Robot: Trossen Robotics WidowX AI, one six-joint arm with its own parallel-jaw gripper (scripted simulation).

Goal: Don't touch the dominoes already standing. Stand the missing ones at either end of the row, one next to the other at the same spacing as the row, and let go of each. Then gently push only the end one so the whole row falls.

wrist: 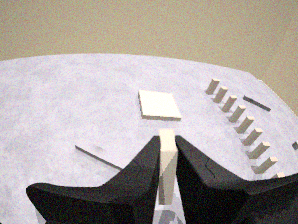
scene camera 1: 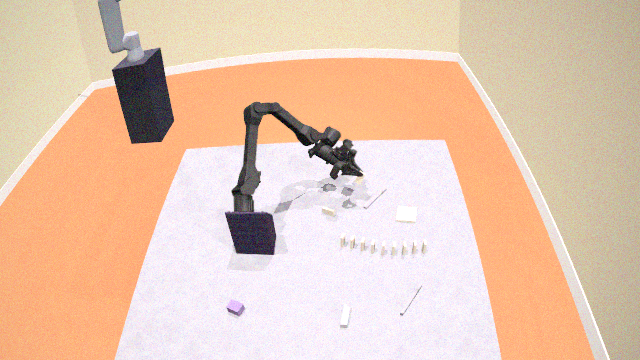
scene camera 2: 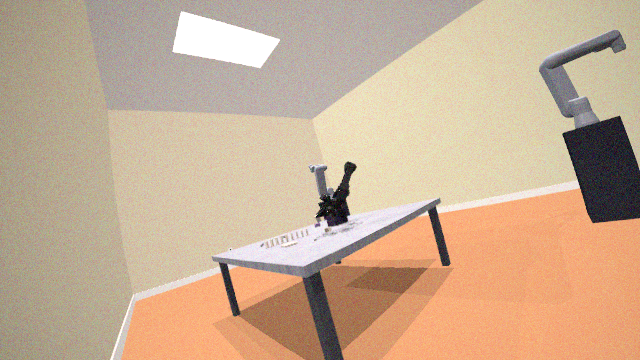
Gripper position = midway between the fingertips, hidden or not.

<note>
I see my gripper [scene camera 1: 363, 174] and a flat square tile [wrist: 153, 105].
My gripper shows as well in the wrist view [wrist: 166, 141].
</note>
